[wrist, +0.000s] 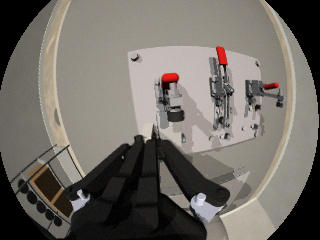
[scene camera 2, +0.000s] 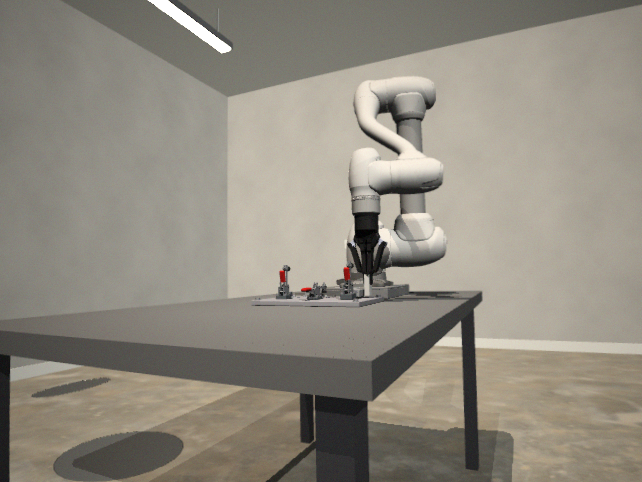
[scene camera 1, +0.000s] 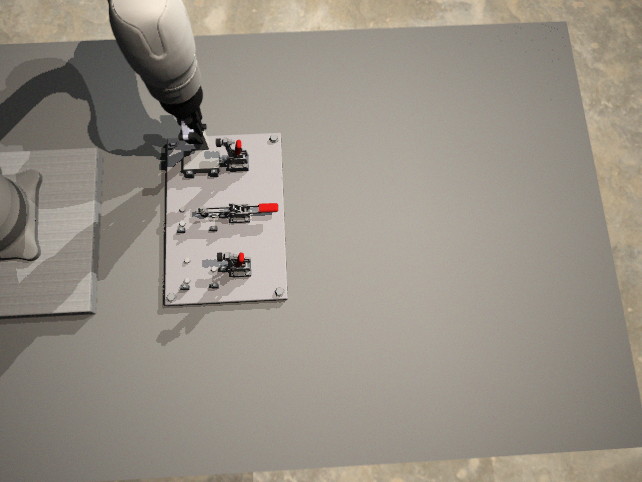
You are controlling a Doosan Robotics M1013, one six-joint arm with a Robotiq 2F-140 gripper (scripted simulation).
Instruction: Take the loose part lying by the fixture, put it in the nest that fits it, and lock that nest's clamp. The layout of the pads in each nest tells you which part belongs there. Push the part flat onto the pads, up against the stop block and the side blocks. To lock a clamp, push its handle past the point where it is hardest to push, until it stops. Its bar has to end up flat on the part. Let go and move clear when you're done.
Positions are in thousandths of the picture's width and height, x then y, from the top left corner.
Observation:
In view: the gripper (scene camera 2: 574, 613), a flat grey part (scene camera 1: 312, 335) and a light grey fixture plate (scene camera 1: 409, 497).
The gripper is seen too in the wrist view (wrist: 470, 540) and in scene camera 1 (scene camera 1: 315, 304). The light grey fixture plate also shows in the wrist view (wrist: 611, 273) and in scene camera 2 (scene camera 2: 513, 626).

